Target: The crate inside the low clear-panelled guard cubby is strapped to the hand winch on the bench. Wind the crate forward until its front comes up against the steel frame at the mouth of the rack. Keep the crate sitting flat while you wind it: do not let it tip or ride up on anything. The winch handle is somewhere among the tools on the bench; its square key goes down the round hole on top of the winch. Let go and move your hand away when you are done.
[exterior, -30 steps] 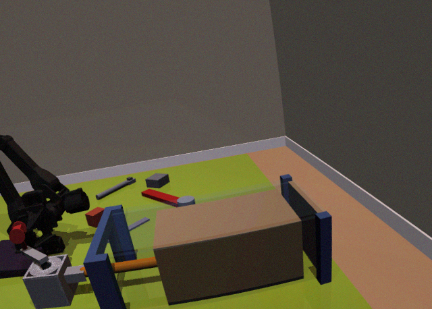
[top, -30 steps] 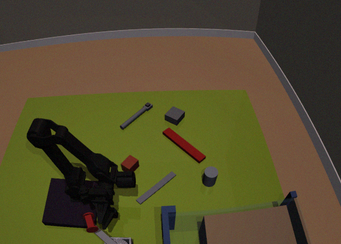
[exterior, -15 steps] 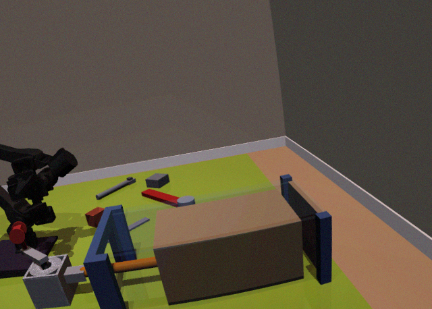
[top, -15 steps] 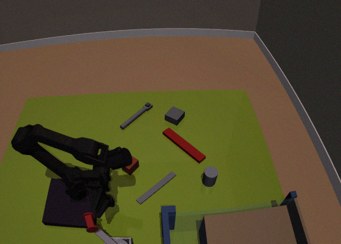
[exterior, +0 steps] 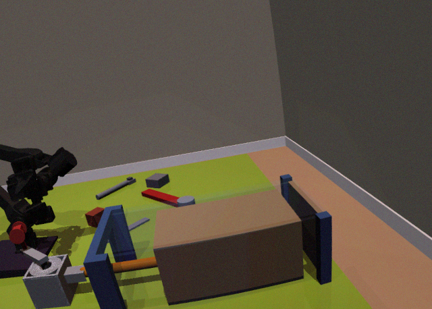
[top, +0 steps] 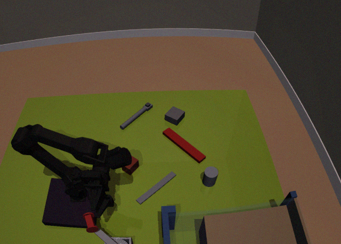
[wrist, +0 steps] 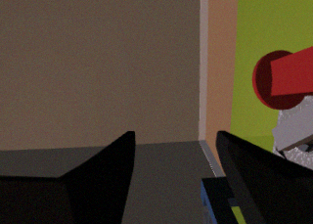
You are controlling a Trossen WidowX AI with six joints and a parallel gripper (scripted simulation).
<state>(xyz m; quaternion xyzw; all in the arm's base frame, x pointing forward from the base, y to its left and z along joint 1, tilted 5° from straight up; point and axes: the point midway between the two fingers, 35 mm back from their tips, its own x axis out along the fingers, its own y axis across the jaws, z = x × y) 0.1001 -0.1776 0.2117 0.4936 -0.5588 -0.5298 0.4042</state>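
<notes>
My gripper tip is 10 mm past the winch handle, 20 mm to the left of it and 120 mm above it. From my gripper tip the other things lie so: red crank grip: 30 mm behind, 10 mm to the left, 90 mm below; blue steel frame: 190 mm ahead, 100 mm to the right, 120 mm below; grey winch: 20 mm ahead, 80 mm to the right, 200 mm below.
</notes>
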